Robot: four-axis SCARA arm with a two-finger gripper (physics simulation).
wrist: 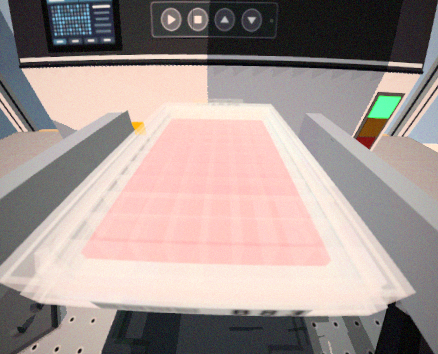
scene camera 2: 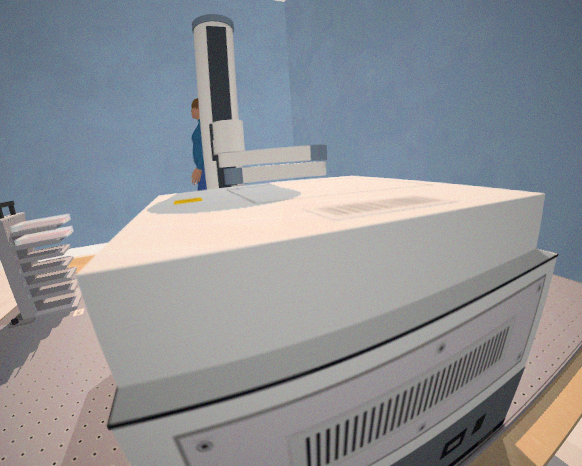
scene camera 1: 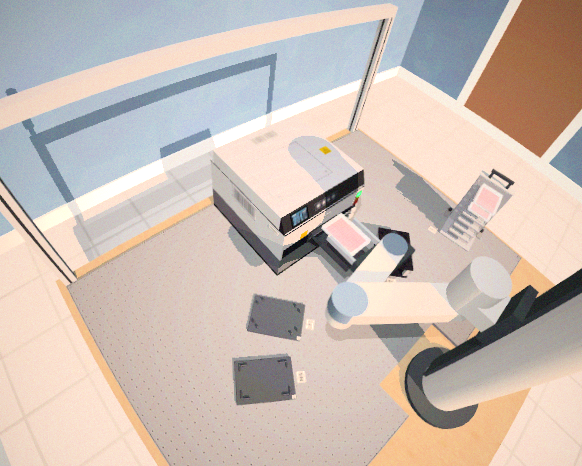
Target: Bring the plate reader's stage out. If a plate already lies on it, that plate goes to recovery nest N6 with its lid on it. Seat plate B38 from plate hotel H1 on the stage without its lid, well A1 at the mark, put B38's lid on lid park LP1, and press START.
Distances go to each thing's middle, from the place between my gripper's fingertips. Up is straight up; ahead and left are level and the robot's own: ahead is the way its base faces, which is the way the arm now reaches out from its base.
The dark stage (wrist: 127, 324) lies 1 cm behind my hand and 7 cm below it. Round my hand: screen (wrist: 64, 33): 8 cm ahead, 11 cm to the left, 6 cm above.
